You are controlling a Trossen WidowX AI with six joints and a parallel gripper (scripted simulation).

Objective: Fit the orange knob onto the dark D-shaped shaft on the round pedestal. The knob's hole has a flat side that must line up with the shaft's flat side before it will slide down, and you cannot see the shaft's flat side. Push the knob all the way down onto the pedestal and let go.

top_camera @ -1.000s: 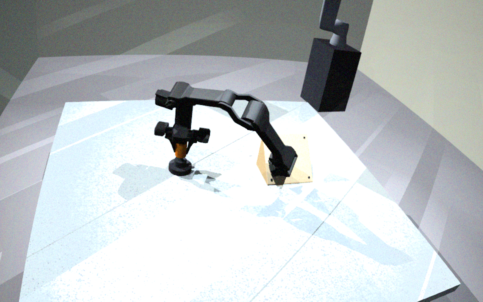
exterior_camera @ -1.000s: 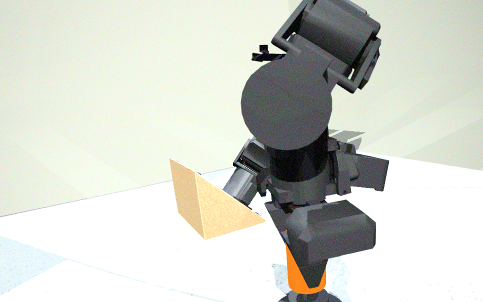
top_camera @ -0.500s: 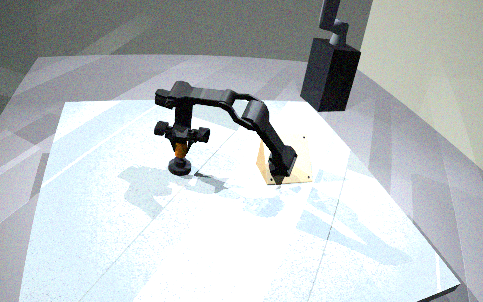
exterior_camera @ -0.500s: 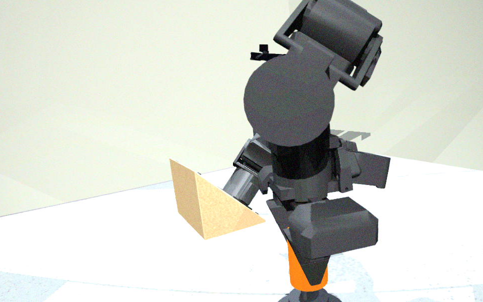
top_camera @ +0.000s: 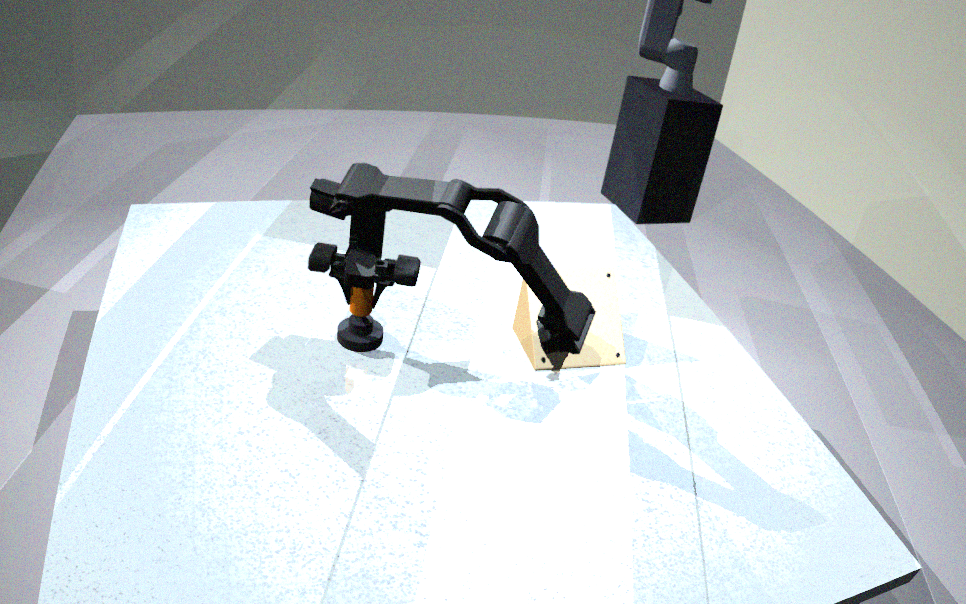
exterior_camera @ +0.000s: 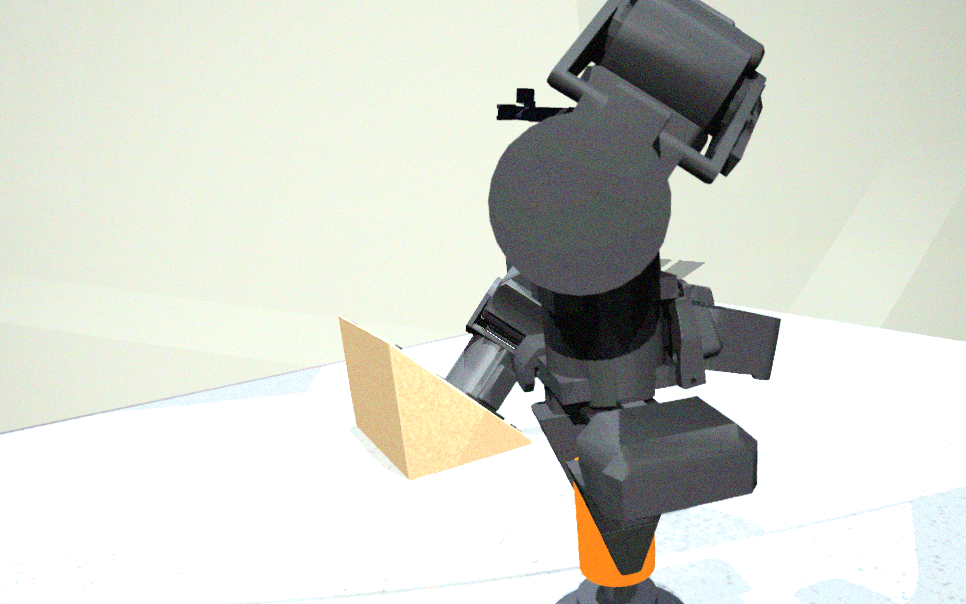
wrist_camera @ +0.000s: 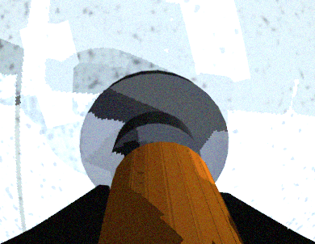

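The orange knob is 2 cm above my gripper tip. Also, from my gripper tip: round dark pedestal: 4 cm below.
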